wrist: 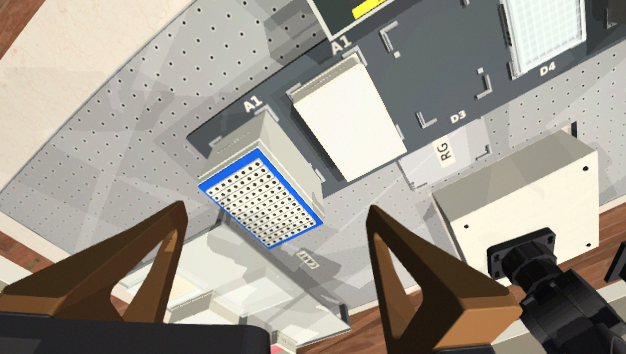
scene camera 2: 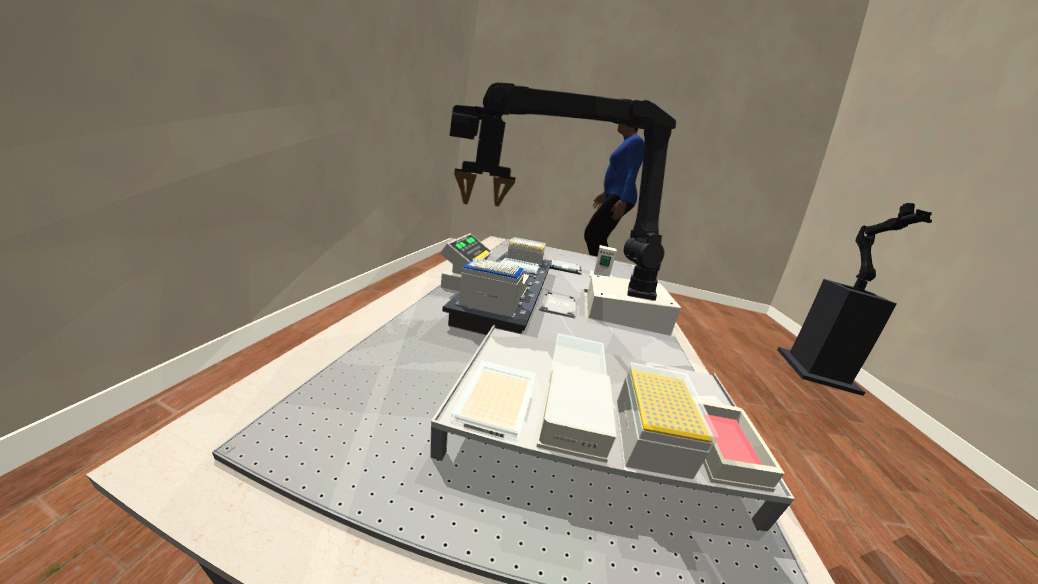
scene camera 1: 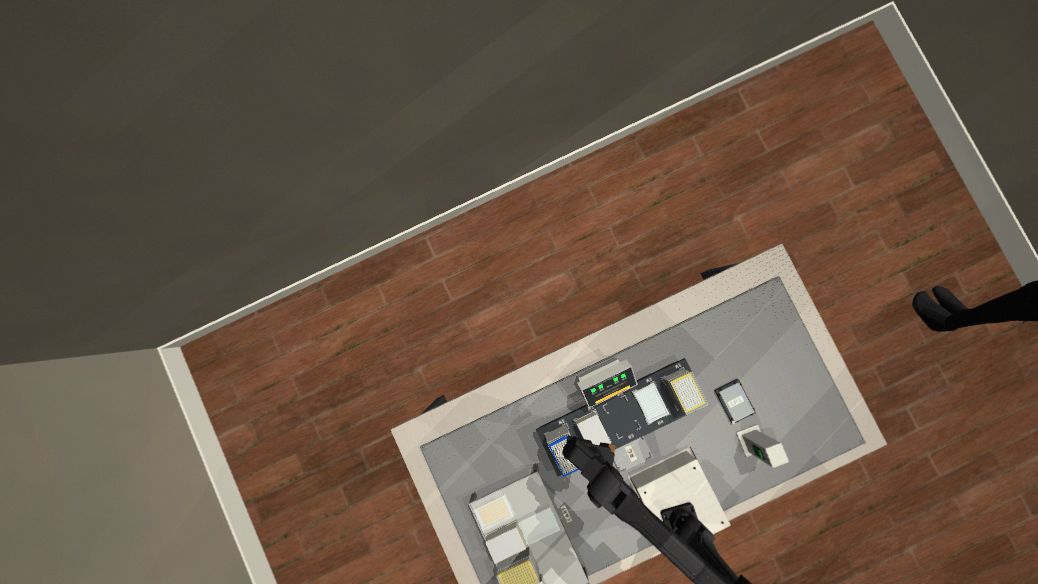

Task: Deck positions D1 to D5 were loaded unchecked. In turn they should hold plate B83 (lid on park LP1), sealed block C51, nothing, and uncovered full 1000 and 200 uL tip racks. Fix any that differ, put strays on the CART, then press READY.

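Where they show: gripper, fingertip midpoint: (wrist: 278, 212) (scene camera 2: 481, 205) (scene camera 1: 584, 441); arm's base, origin of the base link: (wrist: 517, 251) (scene camera 2: 641, 293) (scene camera 1: 679, 518).
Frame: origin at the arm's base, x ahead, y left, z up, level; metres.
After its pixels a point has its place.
My gripper (scene camera 2: 481, 204) @(x 0.442, y 0.267, z 0.192 m) (wrist: 278, 212) @(x 0.442, y 0.267, z 0.192 m) is open and empty, high above the D1 end of the deck. A blue-rimmed tip rack (scene camera 1: 562, 459) @(x 0.349, y 0.352, z 0.070 m) (wrist: 262, 202) @(x 0.364, y 0.334, z 0.069 m) stands at D1. A white block (scene camera 1: 593, 429) @(x 0.396, y 0.213, z 0.014 m) (wrist: 352, 120) @(x 0.388, y 0.213, z 0.014 m) is at D2; its code is unreadable. D3 is bare. A clear-topped plate (scene camera 1: 651, 401) @(x 0.425, y -0.030, z -0.014 m) (wrist: 546, 32) @(x 0.390, y -0.029, z -0.014 m) sits at D4. A yellow-rimmed tip rack (scene camera 1: 687, 392) @(x 0.443, y -0.147, z 0.043 m) stands at D5. LP1 (scene camera 1: 735, 400) @(x 0.323, y -0.360, z -0.061 m) and the READY box (scene camera 1: 763, 446) @(x 0.185, y -0.354, z 0.036 m) are at the right in scene camera 1. The cart holds a tan-welled plate (scene camera 2: 497, 395) @(x 0.193, y 0.662, z -0.003 m), a block (scene camera 2: 580, 406) @(x 0.086, y 0.658, z 0.023 m) and a yellow rack (scene camera 2: 669, 403) @(x -0.016, y 0.638, z 0.051 m).
The status display (scene camera 1: 608, 384) @(x 0.549, y 0.120, z 0.051 m) (scene camera 2: 468, 248) @(x 0.533, y 0.139, z 0.041 m) stands behind the deck with green lamps lit. The RG spot (wrist: 445, 152) @(x 0.231, y 0.087, z -0.071 m) lies in front of D3. The arm's white base box (scene camera 2: 631, 308) @(x 0.023, y 0.098, z -0.024 m) is near the table's front edge. A pink-floored bin (scene camera 2: 736, 439) @(x -0.139, y 0.590, z -0.005 m) is at the cart's end.
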